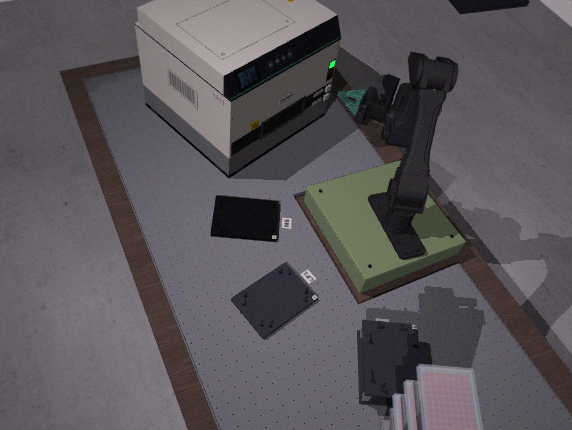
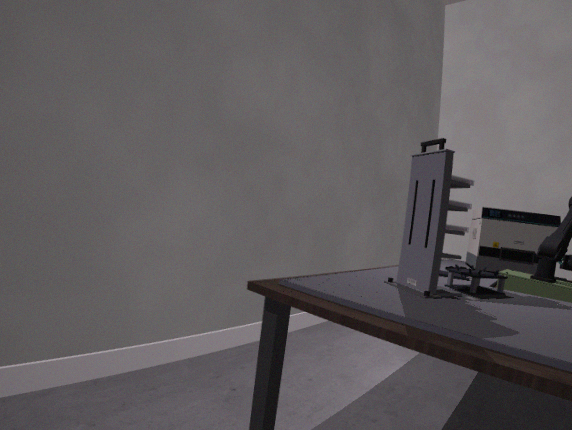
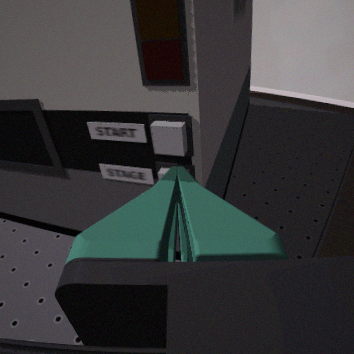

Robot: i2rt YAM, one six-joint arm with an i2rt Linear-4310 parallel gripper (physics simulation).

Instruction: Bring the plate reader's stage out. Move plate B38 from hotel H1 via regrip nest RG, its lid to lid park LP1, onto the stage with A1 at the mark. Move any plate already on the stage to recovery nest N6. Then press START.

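Where they show: gripper, fingertip midpoint: (image 1: 337, 93) (image 3: 177, 177); arm's base at its link origin: (image 1: 395, 225) (image 2: 543, 279).
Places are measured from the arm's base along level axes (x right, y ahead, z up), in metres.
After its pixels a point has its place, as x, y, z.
Observation:
My gripper (image 1: 341, 95) {0.425, -0.003, 0.064} (image 3: 177, 177) {0.425, -0.003, 0.064} is shut and empty. Its green fingertips are in front of the plate reader (image 1: 187, 65) {0.423, 0.421, 0.230} (image 2: 517, 235) {0.366, 0.189, 0.159} (image 3: 80, 65) {0.426, 0.068, 0.111}, over the STAGE button (image 3: 164, 173), which they partly hide. The START button (image 3: 169, 138) {0.442, 0.018, 0.071} is just above the tips. Whether the tips touch the STAGE button cannot be told. The stage does not show outside the reader's dark slot (image 1: 283, 117) {0.371, 0.178, 0.059} (image 3: 22, 137) {0.394, 0.132, 0.060}. Nest N6 (image 1: 245, 218) {0.139, 0.349, -0.036} looks empty. Lid park LP1 (image 1: 275, 300) {-0.099, 0.346, -0.038} holds no lid. A raised pegged nest (image 1: 390, 350) {-0.300, 0.160, 0.013}, its label unreadable, is near hotel H1 (image 2: 425, 220) {-0.584, 0.248, 0.156}. Pink plates (image 1: 447, 400) {-0.477, 0.232, 0.296} sit in the hotel; B38 cannot be told apart.
The arm stands on a green base (image 1: 340, 225) {0.032, 0.138, 0.005} (image 2: 535, 287) {-0.111, 0.009, -0.022} at the table's edge. The reader's status light (image 1: 332, 64) {0.447, 0.021, 0.151} is green. The hotel's shelves (image 2: 459, 205) {-0.497, 0.188, 0.213} face the raised nest. A wooden rim (image 1: 125, 215) {0.240, 0.632, -0.060} borders the perforated table top.

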